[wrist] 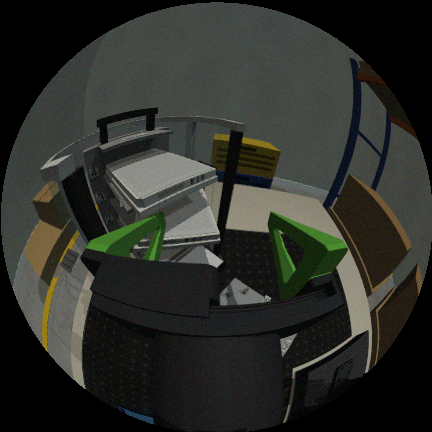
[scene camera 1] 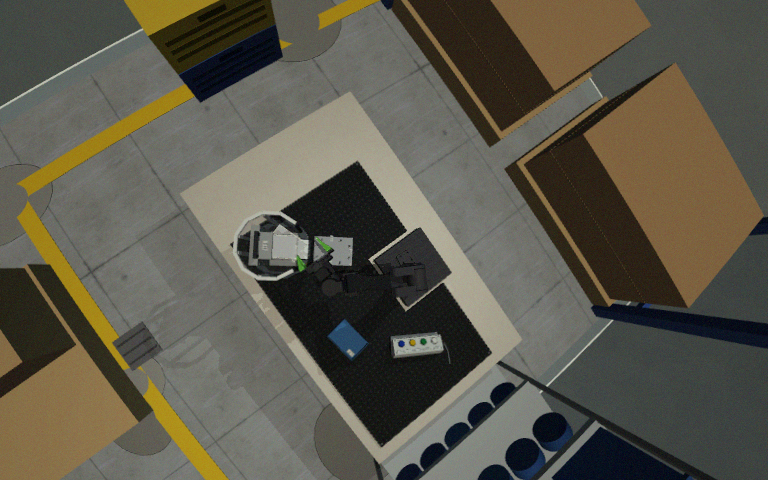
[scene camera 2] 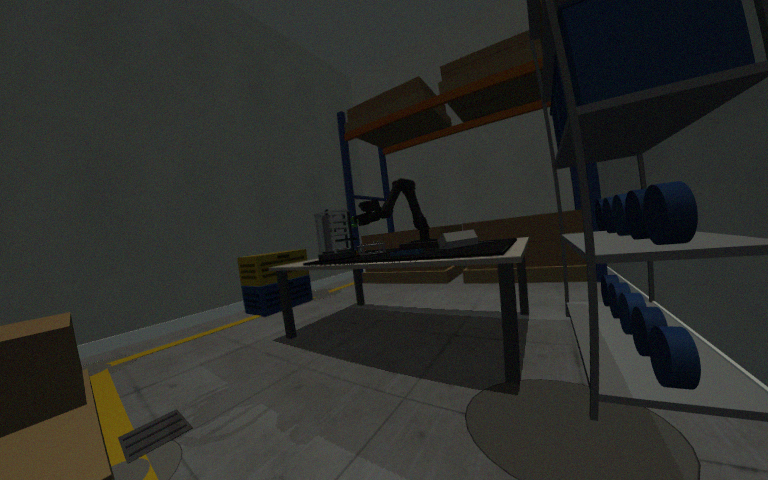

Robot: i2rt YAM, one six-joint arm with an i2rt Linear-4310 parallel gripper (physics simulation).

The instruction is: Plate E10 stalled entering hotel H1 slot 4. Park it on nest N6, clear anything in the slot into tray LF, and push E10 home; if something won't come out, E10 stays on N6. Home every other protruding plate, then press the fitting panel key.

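Places are measured from the arm's base along level axes (x right, y ahead, z up), in centimetres.
Where they show: gripper, between the fingertips: (wrist: 216,217) (scene camera 1: 305,244) (scene camera 2: 352,223); arm's base, origin of its link: (scene camera 2: 425,241).
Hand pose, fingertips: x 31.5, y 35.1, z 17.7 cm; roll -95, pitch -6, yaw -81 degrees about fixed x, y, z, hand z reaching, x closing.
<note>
Things, the pixels of their top centre, and the offset from my fingertips. Level surfaces: height alone.
- Hotel H1, centre of its top: (wrist: 140,107) (scene camera 1: 268,244) (scene camera 2: 332,209) dx +5.0, dy +10.4, dz +9.4 cm
- second plate, centre of its top: (wrist: 170,188) (scene camera 1: 286,243) dx +3.8, dy +5.9, dz -0.4 cm
- Nest N6, centre of its top: (wrist: 255,326) (scene camera 1: 333,250) (scene camera 2: 370,242) dx -6.4, dy -8.4, dz -13.8 cm
- blue tray, centre of its top: (scene camera 1: 348,340) (scene camera 2: 407,250) dx -43.7, dy +4.3, dz -19.7 cm
- key panel, centre of its top: (scene camera 1: 419,348) (scene camera 2: 456,231) dx -61.3, dy -20.7, dz -13.1 cm
- black mat, height of its surface: dz -21.4 cm
Hotel H1 (scene camera 1: 263,212) (scene camera 2: 326,229) (wrist: 231,180) stands at the mat's left end, with numbers 4, 3 and 2 visible inside. The pale top plate, E10 (scene camera 1: 290,247) (wrist: 162,175), protrudes at slot 4. A second plate (wrist: 192,220) protrudes below it; part of a lower one (wrist: 197,255) shows. Whether anything lies behind E10 is hidden. Nest N6 (scene camera 1: 343,249) (wrist: 242,292), grey with small pegs, holds no visible plate. My gripper (scene camera 1: 312,254) (wrist: 216,217) is open and empty at the hotel's front; its left finger overlaps the second plate in the wrist view.
A blue tray (scene camera 1: 346,338) (wrist: 136,415) and the key panel (scene camera 1: 416,353), with blue, yellow, green and white keys, are on the black mat (scene camera 1: 390,404). The arm's base stands on a dark board (scene camera 1: 436,266). The hotel's upright posts flank its opening.
</note>
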